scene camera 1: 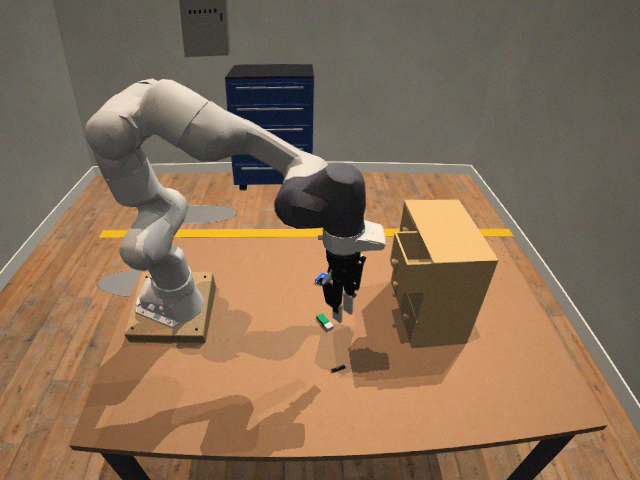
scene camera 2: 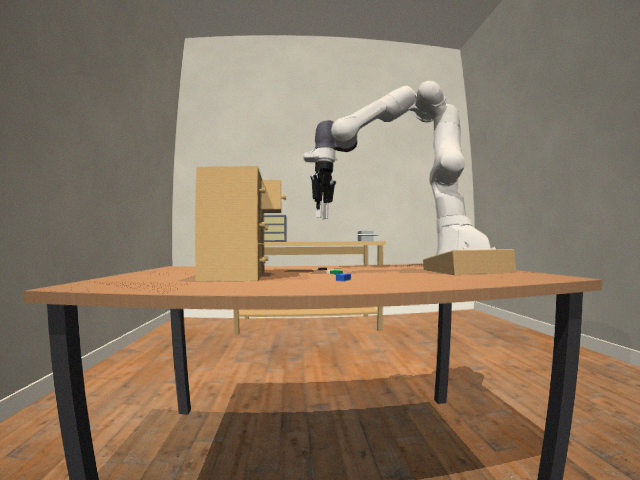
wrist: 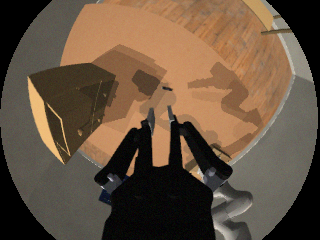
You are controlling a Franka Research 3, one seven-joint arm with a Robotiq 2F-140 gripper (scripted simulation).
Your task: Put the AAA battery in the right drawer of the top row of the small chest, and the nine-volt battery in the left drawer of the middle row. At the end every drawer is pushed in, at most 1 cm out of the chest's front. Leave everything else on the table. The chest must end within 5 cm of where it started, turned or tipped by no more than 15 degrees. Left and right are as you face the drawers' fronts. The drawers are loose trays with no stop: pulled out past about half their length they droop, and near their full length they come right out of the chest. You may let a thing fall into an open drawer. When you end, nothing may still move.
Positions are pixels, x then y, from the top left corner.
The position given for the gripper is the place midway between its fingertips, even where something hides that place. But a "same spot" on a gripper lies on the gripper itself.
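Scene:
The gripper is visible in scene camera 1, in the wrist view and in scene camera 2 [321, 218]. On the gripper, [scene camera 1: 331, 286] and [wrist: 213, 163] are the same spot. A small wooden chest is visible in scene camera 1, in the wrist view and in scene camera 2 [226, 248]. On the small wooden chest, [wrist: 45, 85] and [scene camera 1: 454, 271] are the same spot.

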